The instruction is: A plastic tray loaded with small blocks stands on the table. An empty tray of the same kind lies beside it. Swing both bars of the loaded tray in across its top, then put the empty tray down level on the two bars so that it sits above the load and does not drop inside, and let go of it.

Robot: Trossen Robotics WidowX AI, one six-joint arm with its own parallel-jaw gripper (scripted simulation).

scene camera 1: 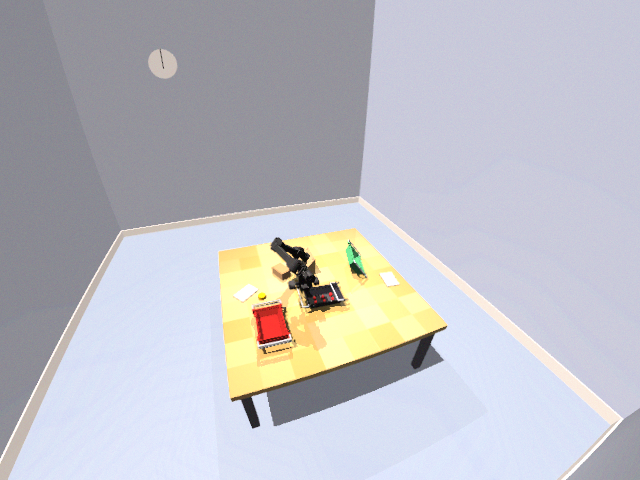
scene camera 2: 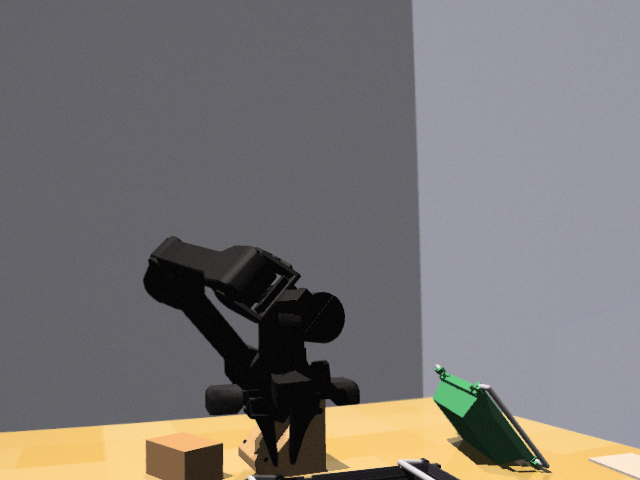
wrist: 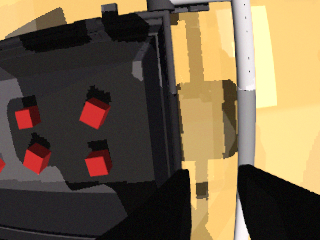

Scene:
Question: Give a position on a green tray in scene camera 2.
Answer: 469, 409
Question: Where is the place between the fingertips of my gripper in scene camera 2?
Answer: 284, 464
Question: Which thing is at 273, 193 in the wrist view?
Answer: My gripper.

